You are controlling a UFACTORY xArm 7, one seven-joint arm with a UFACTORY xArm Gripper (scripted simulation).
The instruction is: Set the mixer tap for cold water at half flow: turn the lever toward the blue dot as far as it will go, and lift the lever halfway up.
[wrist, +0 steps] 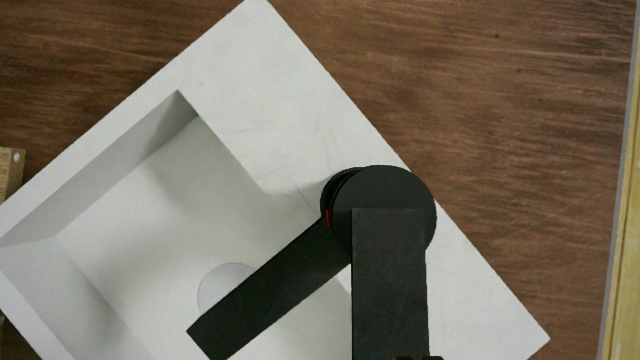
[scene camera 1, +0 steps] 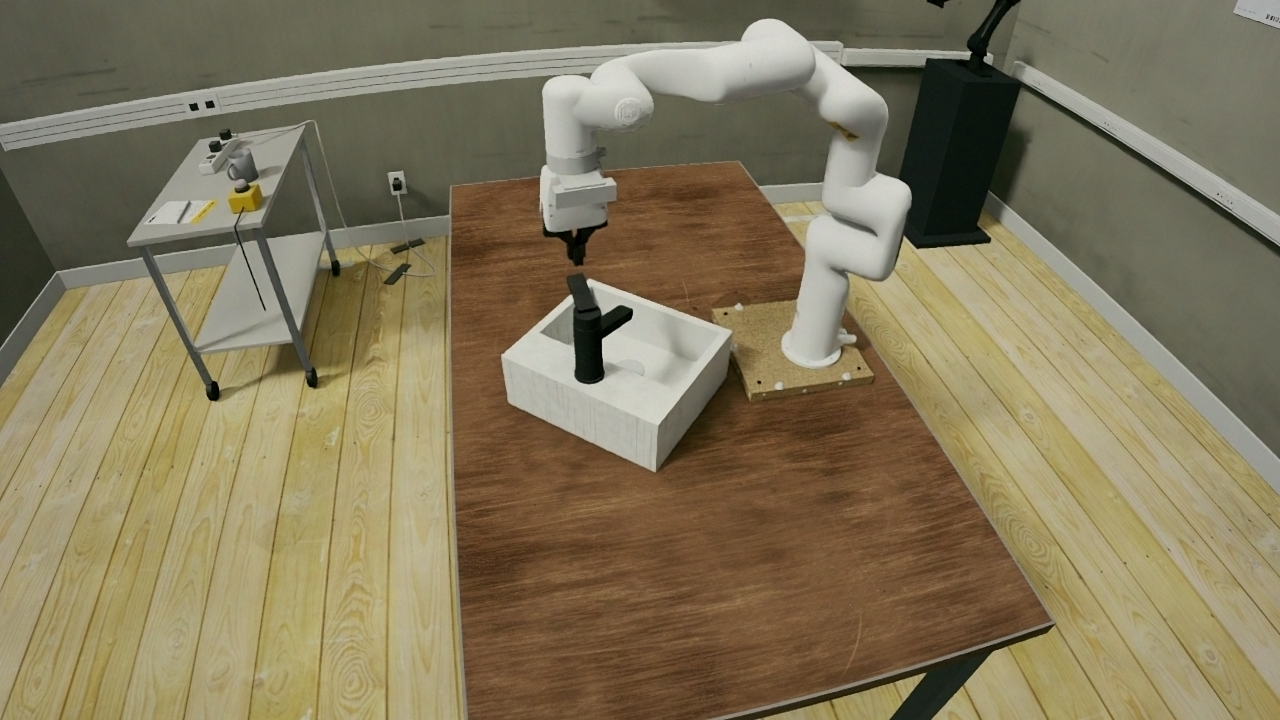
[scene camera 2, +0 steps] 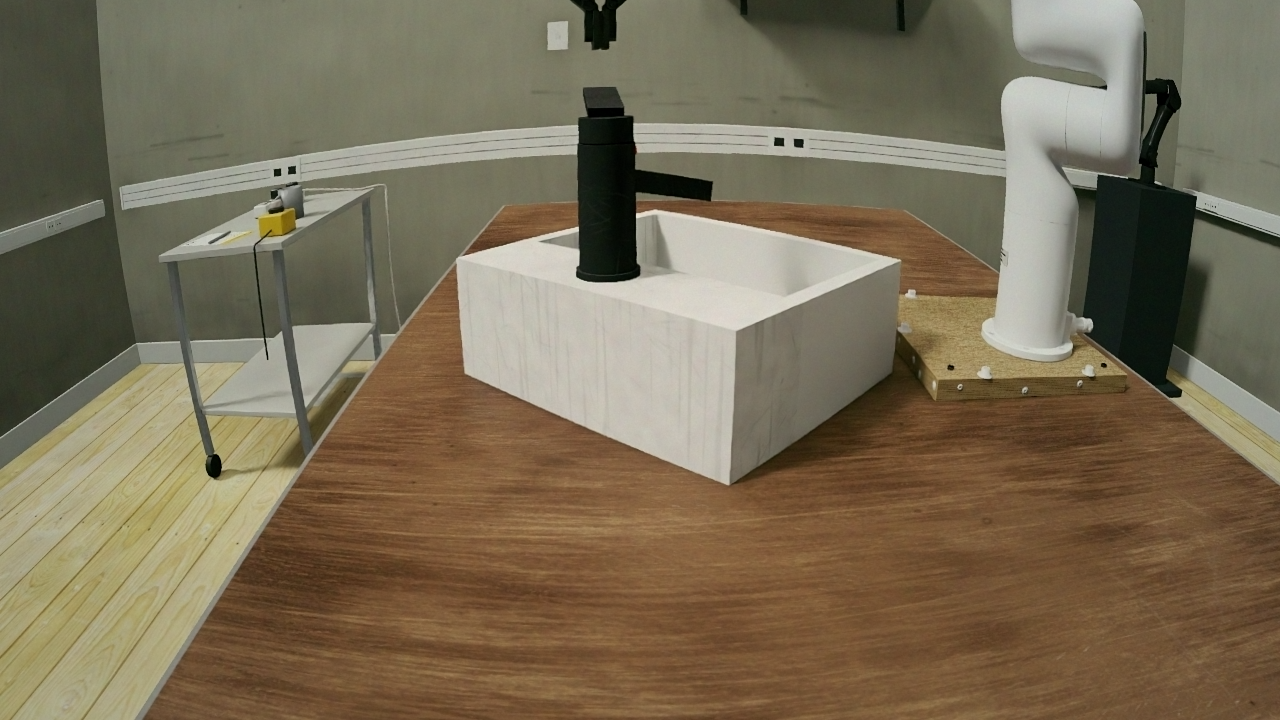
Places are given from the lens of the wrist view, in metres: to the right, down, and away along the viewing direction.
lever (wrist: 389, 299): 0.03, 0.05, 0.20
white sink block (wrist: 126, 238): -0.18, 0.05, 0.45
The marked spots on the white sink block and the lever are 0.32 m apart.
